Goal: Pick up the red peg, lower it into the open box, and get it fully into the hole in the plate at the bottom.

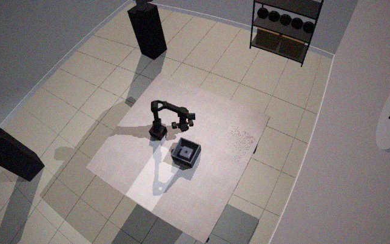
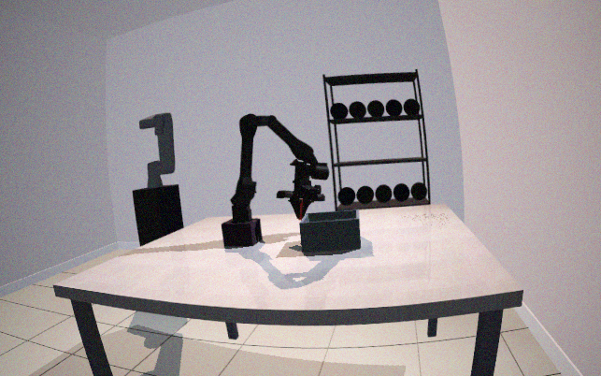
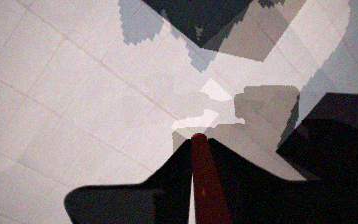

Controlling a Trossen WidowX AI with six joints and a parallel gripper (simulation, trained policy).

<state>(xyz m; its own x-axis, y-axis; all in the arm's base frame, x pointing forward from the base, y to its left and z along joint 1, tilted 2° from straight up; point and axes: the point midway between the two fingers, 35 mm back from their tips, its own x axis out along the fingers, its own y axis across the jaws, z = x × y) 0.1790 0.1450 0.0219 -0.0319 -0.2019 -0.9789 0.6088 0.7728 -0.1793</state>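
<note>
The pale plate lies 17 cm ahead of my gripper tip, 14 cm to the right of it and 2 cm below it. The rest, counted from my gripper tip: red peg: 1 cm to the left, 3 cm above; box: 17 cm ahead, 14 cm to the right, 4 cm below.
</note>
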